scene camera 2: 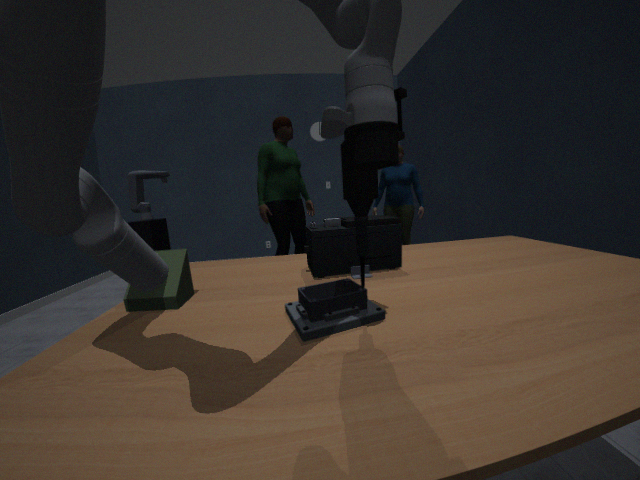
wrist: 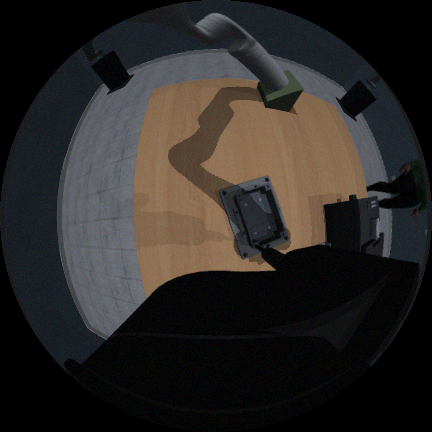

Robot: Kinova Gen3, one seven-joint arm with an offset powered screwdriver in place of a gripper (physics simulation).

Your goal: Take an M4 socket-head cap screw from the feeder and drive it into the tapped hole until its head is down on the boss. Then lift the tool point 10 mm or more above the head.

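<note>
My gripper, a black powered screwdriver (scene camera 2: 362, 285) (wrist: 256, 245), points straight down with its thin bit at one corner of the dark open-topped housing (scene camera 2: 316, 307) (wrist: 242, 215). The housing sits on a grey base plate (scene camera 2: 336, 327) (wrist: 229, 204). The bit's tip overlaps the housing's rim in the scene view, and whether it touches anything there cannot be told. The tool has no fingers to judge as open or shut. No M4 screw can be made out at the tip, and the tapped hole and its boss cannot be told apart there. A black boxy unit (scene camera 2: 333, 251) (wrist: 342, 225), perhaps the feeder, stands behind the housing.
A small light grey bracket (scene camera 2: 361, 275) lies on the table (scene camera 2: 491, 330) (wrist: 175, 195) near the black unit. The arm's base stands on a green block (scene camera 2: 178, 279) (wrist: 285, 97) at the left in the scene view. Two people (scene camera 2: 281, 175) (scene camera 2: 400, 186) stand beyond the table.
</note>
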